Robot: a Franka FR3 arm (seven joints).
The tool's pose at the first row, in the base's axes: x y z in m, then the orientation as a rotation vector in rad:
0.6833, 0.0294, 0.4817, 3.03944, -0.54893, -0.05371
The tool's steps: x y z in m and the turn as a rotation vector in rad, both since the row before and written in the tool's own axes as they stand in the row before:
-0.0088, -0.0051, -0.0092, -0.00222, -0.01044, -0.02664
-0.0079, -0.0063, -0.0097, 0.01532, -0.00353, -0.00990
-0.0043, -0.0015, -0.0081, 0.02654, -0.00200, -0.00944
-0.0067, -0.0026, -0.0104, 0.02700, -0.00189, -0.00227
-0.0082, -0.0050, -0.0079, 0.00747, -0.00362, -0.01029
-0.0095, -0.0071, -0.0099, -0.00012, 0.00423, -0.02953
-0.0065, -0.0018, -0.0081, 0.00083, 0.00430, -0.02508
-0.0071, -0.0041, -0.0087, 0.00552, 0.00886, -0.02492
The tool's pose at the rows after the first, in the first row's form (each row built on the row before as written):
0.6772, 0.0377, 0.4908, 3.04620, -0.50878, -0.07126
0.6723, 0.0467, 0.5004, 3.06425, -0.49683, -0.07350
0.6691, 0.0497, 0.5086, 3.09290, -0.48744, -0.07083
0.6640, 0.0543, 0.5192, -3.08590, 0.48369, 0.06702
0.6580, 0.0614, 0.5275, -3.08017, 0.46680, 0.07048
0.6514, 0.0707, 0.5380, -3.08696, 0.42136, 0.06340
0.6459, 0.0739, 0.5464, -3.09139, 0.38264, 0.05607
0.6403, 0.0793, 0.5555, -3.09131, 0.34390, 0.04075

